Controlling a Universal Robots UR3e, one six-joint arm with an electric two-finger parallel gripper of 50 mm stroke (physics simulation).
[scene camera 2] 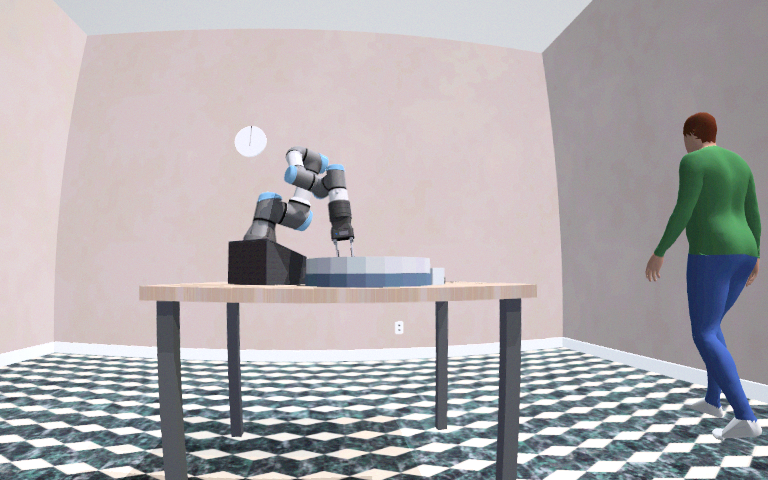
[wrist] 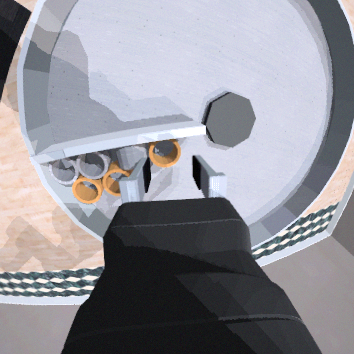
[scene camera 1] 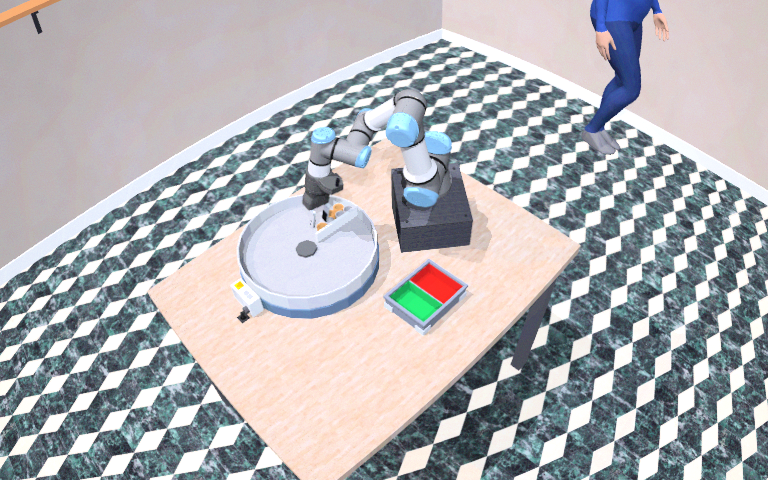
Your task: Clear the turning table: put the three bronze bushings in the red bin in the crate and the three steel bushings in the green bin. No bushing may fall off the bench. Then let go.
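Frame: origin at the arm's base, x ahead, y left, z up, level; metres.
Where they show: gripper, fingertip midpoint: (wrist: 170, 166) (scene camera 1: 318, 222); arm's base at its link origin: (scene camera 2: 259, 245).
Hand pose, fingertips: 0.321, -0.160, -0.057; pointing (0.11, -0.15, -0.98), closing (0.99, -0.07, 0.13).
Things, the pixels of their top centre, and the offset from my fingertips, as dx, dy, dz. "spot": a spot on its surface instead.
- white bar at a spot on its surface: (wrist: 120, 143) (scene camera 1: 335, 220) spot: -0.042, +0.031, +0.002
- dark hub at its top centre: (wrist: 231, 120) (scene camera 1: 306, 247) +0.078, +0.033, -0.026
- grey crate at a spot on its surface: (scene camera 1: 448, 309) spot: -0.076, +0.457, -0.075
- white box at a spot on its surface: (scene camera 1: 247, 297) spot: +0.318, +0.058, -0.029
The turning table (scene camera 1: 277, 266) (scene camera 2: 368, 264) (wrist: 190, 55) is a round grey tray with a raised rim. Three bronze bushings (wrist: 165, 164) (wrist: 105, 182) (wrist: 87, 200) and three steel bushings (wrist: 63, 182) (wrist: 93, 175) (wrist: 131, 157) are gathered along one side of its white bar. One bronze bushing is nearest the hub; the others are clustered toward the rim. My gripper (scene camera 1: 318, 217) (scene camera 2: 344, 254) (wrist: 170, 166) is open and empty, pointing down over the tray beside the bronze bushing nearest the hub. Its left finger partly hides the neighbouring bushings in the wrist view. The red bin (scene camera 1: 437, 284) and green bin (scene camera 1: 415, 302) look empty.
The white bar (scene camera 1: 338, 225) (wrist: 120, 143) runs from the rim toward the dark hub (scene camera 1: 306, 248) (wrist: 231, 120). The grey crate (scene camera 1: 448, 309) stands on the bench (scene camera 1: 317, 384) (scene camera 2: 339, 293). A white box (scene camera 1: 247, 297) adjoins the tray. The dark robot base (scene camera 1: 436, 232) (scene camera 2: 247, 263) stands behind the crate.
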